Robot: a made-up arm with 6 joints.
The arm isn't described. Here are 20 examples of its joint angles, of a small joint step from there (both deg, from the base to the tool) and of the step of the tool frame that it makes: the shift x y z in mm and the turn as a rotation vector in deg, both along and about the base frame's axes.
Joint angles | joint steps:
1: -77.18 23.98 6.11 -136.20 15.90 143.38 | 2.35 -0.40 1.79 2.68 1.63 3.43
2: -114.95 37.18 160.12 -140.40 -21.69 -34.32 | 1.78 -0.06 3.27 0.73 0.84 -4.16
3: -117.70 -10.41 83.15 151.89 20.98 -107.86 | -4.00 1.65 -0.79 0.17 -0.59 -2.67
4: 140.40 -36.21 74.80 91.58 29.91 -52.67 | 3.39 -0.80 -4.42 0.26 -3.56 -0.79
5: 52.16 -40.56 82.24 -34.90 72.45 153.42 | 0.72 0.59 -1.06 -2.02 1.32 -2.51
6: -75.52 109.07 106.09 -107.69 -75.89 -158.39 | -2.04 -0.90 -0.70 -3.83 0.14 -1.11
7: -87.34 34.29 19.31 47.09 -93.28 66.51 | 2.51 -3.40 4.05 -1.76 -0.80 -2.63
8: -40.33 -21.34 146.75 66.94 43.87 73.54 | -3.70 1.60 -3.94 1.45 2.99 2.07
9: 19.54 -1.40 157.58 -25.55 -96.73 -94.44 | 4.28 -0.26 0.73 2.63 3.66 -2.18
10: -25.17 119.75 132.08 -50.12 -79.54 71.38 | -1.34 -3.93 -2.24 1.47 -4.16 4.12
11: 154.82 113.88 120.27 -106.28 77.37 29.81 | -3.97 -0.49 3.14 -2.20 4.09 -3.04
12: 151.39 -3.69 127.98 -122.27 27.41 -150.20 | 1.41 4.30 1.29 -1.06 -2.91 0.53
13: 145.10 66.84 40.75 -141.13 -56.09 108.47 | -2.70 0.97 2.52 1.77 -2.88 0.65
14: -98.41 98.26 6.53 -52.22 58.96 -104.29 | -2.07 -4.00 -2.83 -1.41 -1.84 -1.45
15: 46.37 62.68 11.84 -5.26 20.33 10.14 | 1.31 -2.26 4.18 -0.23 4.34 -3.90
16: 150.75 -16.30 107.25 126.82 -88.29 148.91 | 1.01 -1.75 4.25 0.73 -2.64 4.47
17: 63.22 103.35 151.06 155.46 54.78 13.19 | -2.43 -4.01 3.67 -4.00 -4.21 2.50
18: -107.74 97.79 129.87 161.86 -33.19 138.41 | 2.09 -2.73 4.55 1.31 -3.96 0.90
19: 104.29 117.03 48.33 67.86 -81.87 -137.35 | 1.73 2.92 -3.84 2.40 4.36 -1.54
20: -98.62 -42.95 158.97 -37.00 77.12 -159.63 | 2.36 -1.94 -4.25 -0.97 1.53 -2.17
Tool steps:
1: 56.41 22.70 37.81 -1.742 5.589 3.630
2: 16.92 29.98 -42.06 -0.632 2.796 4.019
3: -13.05 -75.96 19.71 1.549 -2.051 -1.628
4: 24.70 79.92 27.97 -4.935 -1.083 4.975
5: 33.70 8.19 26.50 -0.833 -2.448 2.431
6: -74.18 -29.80 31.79 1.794 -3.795 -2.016
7: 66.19 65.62 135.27 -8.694 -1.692 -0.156
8: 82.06 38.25 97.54 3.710 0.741 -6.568
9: 1.29 -56.05 -5.41 4.856 -1.768 6.553
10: 0.26 -51.43 91.62 -3.910 -0.413 3.847
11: 90.54 108.30 49.61 -0.637 6.241 -8.320
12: -97.32 63.85 44.19 1.307 -2.535 0.197
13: 50.35 83.09 8.57 3.488 2.545 -0.509
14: -60.70 -9.59 88.75 -1.384 -1.966 -4.291
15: -11.97 52.74 141.69 10.280 -4.950 -0.801
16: 69.97 -19.59 -95.90 -1.843 5.607 3.260
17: 21.68 -110.00 145.65 11.653 -4.354 -0.537
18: 94.50 80.42 125.11 -10.245 3.781 -0.481
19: -22.47 -101.54 -114.80 -4.360 1.623 4.836
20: -51.11 55.12 -3.76 -0.056 1.082 1.151
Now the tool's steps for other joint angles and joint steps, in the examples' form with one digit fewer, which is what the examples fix.
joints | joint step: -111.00 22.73 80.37 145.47 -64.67 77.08 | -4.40 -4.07 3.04 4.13 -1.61 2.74
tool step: 46.5 206.3 35.8 -6.58 2.75 -10.44
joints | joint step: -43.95 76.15 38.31 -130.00 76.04 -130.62 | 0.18 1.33 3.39 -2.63 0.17 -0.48
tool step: 18.5 -4.5 -3.3 -0.20 -3.00 -1.81
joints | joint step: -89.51 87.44 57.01 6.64 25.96 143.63 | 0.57 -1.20 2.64 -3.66 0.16 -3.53
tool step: 20.1 -8.1 89.0 -3.77 -6.80 -1.32
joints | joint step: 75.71 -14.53 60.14 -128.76 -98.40 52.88 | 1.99 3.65 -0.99 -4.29 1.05 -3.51
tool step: 45.7 122.1 33.6 -7.80 1.58 6.07
